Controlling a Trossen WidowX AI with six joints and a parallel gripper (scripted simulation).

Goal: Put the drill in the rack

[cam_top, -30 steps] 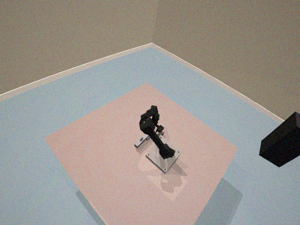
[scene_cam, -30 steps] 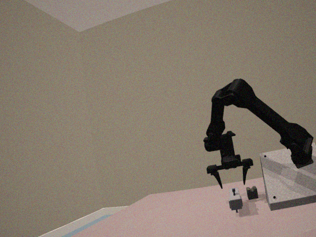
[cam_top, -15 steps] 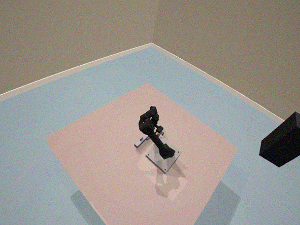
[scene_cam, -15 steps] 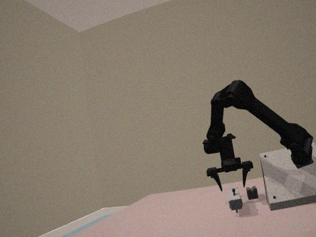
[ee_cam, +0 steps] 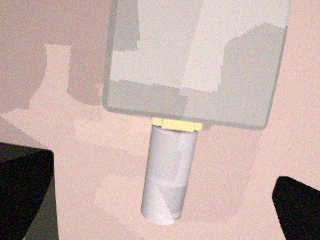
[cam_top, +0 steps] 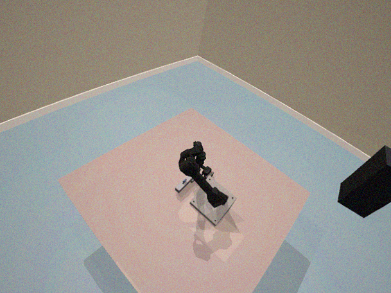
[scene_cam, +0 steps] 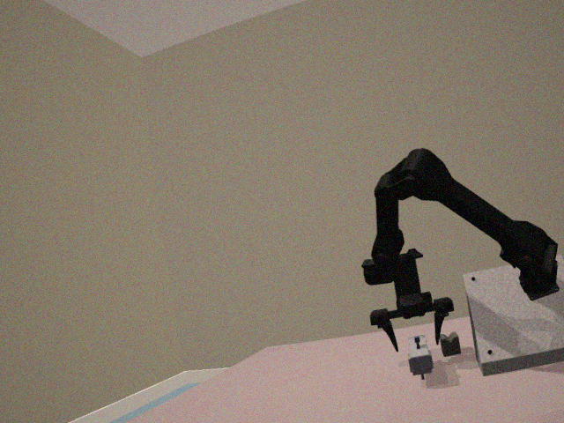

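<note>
Right now my gripper tip is 60 mm to the right of the drill and 20 mm below it. Round my gripper tip: rack 80 mm behind, 40 mm to the right, 10 mm below; blue key 140 mm to the left, 20 mm above, 10 mm ahead; grey holder block 120 mm to the left, 10 mm above.
</note>
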